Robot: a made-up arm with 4 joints. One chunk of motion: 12 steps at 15 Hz.
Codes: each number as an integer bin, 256 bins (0 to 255) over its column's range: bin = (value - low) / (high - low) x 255, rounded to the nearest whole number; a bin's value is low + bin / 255 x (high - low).
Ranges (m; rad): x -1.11..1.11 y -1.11..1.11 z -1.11..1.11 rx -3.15..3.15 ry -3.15..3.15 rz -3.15..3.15
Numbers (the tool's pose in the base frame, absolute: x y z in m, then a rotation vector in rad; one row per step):
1: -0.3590 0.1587 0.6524 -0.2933 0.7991 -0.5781
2: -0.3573 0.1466 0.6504 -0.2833 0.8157 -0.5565
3: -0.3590 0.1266 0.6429 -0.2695 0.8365 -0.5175
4: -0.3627 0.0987 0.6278 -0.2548 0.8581 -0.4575
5: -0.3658 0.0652 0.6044 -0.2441 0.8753 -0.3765
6: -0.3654 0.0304 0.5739 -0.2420 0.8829 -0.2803
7: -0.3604 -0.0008 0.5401 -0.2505 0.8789 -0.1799
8: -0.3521 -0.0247 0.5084 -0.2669 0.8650 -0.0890
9: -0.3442 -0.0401 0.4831 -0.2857 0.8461 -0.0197
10: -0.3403 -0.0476 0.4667 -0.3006 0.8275 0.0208
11: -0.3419 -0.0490 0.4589 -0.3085 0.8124 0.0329
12: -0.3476 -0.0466 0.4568 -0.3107 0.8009 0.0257
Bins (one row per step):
1: 86 146 202 116 160 104
2: 86 144 202 116 161 105
3: 86 142 201 117 161 107
4: 86 139 200 117 162 109
5: 85 135 197 118 163 112
6: 86 131 193 118 163 116
7: 86 127 190 117 163 120
8: 87 125 186 117 163 124
9: 88 123 183 116 162 127
10: 88 122 181 115 161 128
11: 88 122 180 115 160 129
12: 88 122 180 115 160 129

